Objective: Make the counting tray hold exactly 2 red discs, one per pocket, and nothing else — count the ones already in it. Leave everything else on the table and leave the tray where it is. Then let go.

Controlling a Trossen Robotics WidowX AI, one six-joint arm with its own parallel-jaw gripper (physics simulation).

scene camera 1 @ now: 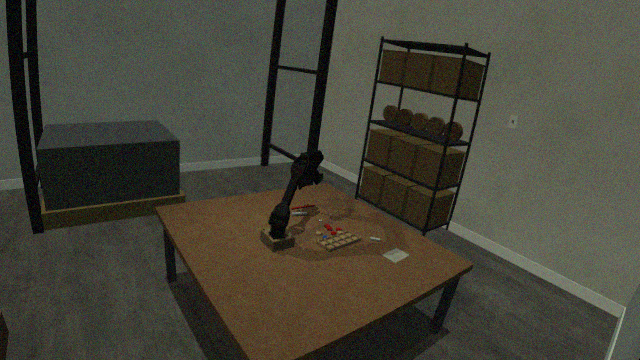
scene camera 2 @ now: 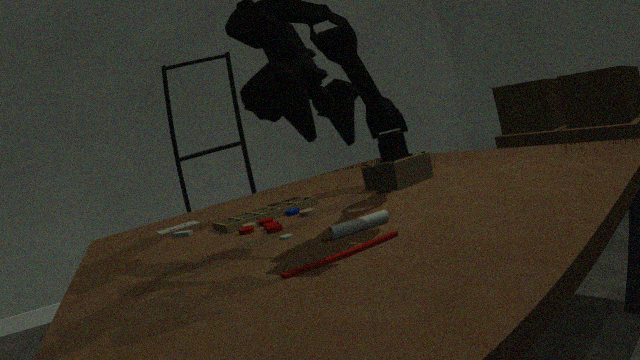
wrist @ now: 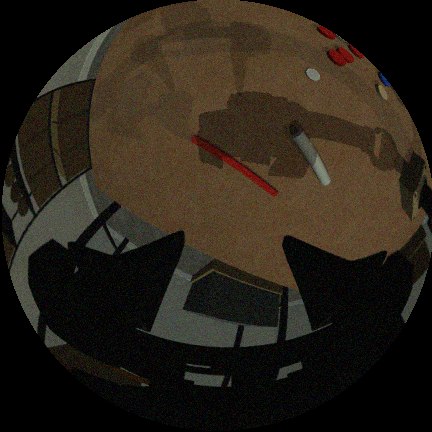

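Note:
The counting tray (scene camera 1: 344, 245) (scene camera 2: 227, 228) lies flat on the table; no red shows in its pockets in scene camera 1, but the pockets are too small to read surely. Several red discs lie outside it, including one red disc (scene camera 2: 246, 230) (wrist: 326, 32) apart from a close pair, with a red disc (wrist: 337, 57) touching another red disc (wrist: 345, 55). A blue disc (scene camera 1: 325, 237) (scene camera 2: 292, 211) (wrist: 384, 79) and a beige disc (scene camera 2: 306, 212) (wrist: 382, 92) lie beside the tray. My gripper (scene camera 2: 330, 141) (wrist: 234, 238) is open and empty, high above the table, away from the discs.
A red rod (scene camera 1: 303, 207) (scene camera 2: 340, 255) (wrist: 235, 166) and a white-grey cylinder (scene camera 1: 299, 213) (scene camera 2: 360, 224) (wrist: 312, 157) lie on the table. A white disc (scene camera 2: 286, 236) (wrist: 313, 74) lies near the red ones. A white card (scene camera 1: 395, 255) and small white piece (scene camera 1: 375, 239) lie past the tray.

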